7 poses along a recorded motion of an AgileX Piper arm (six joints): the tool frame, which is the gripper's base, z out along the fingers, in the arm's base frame.
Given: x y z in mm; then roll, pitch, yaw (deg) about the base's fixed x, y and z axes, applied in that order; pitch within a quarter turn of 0, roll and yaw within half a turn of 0.
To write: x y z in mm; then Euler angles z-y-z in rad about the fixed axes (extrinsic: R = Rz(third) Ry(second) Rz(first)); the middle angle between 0 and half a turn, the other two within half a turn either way. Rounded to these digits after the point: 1 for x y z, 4 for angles.
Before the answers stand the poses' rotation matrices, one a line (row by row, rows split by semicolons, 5 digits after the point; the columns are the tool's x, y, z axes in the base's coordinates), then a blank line. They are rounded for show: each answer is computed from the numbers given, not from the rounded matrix.
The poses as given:
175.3, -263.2, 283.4, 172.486, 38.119, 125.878
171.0, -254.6, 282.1, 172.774, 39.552, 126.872
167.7, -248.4, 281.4, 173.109, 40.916, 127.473
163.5, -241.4, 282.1, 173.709, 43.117, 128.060
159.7, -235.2, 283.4, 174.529, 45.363, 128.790
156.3, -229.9, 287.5, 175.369, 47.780, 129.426
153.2, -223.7, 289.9, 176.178, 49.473, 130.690
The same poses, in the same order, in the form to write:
-0.46107 0.75600 0.46462; 0.63746 0.64644 -0.41924; -0.61730 0.10288 -0.77997
-0.46265 0.74556 0.47967; 0.61682 0.65934 -0.42989; -0.63678 0.09698 -0.76492
-0.45974 0.74010 0.49081; 0.59973 0.66636 -0.44305; -0.65495 0.09067 -0.75021
-0.45001 0.73645 0.50510; 0.57475 0.67174 -0.46736; -0.68349 0.07999 -0.72556
-0.44016 0.73340 0.51806; 0.54765 0.67649 -0.49238; -0.71157 0.06699 -0.69941
-0.42676 0.73195 0.53115; 0.51907 0.67919 -0.51891; -0.74057 0.05425 -0.66979
-0.42365 0.72353 0.54500; 0.49271 0.68893 -0.53160; -0.76010 0.04331 -0.64836

175.3, -263.2, 283.4, 0.1651, 2.4654, -0.7341
171.0, -254.6, 282.1, 0.1511, 2.4417, -0.7307
167.7, -248.4, 281.4, 0.1376, 2.4192, -0.7343
163.5, -241.4, 282.1, 0.1165, 2.3826, -0.7466
159.7, -235.2, 283.4, 0.0939, 2.3454, -0.7600
156.3, -229.9, 287.5, 0.0731, 2.3047, -0.7737
153.2, -223.7, 289.9, 0.0569, 2.2762, -0.7730

